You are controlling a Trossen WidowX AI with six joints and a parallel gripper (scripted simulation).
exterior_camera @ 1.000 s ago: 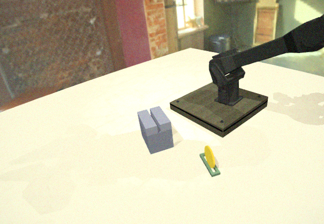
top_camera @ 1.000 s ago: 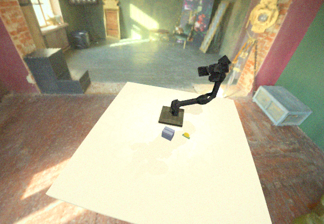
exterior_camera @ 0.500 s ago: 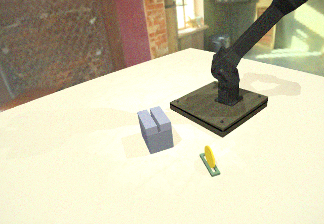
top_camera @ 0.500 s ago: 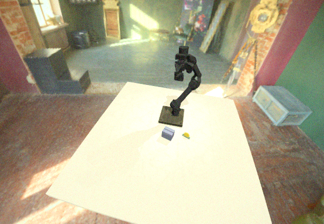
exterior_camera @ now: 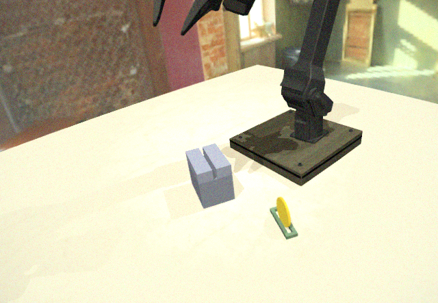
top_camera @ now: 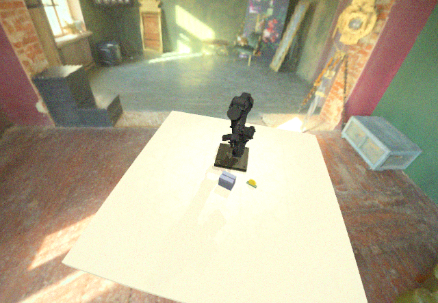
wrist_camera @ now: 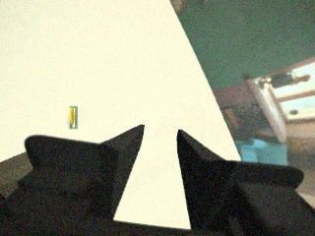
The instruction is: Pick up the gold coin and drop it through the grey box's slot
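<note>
The gold coin is 28 cm below my gripper tip, 11 cm to the left of it and 7 cm behind it.
</note>
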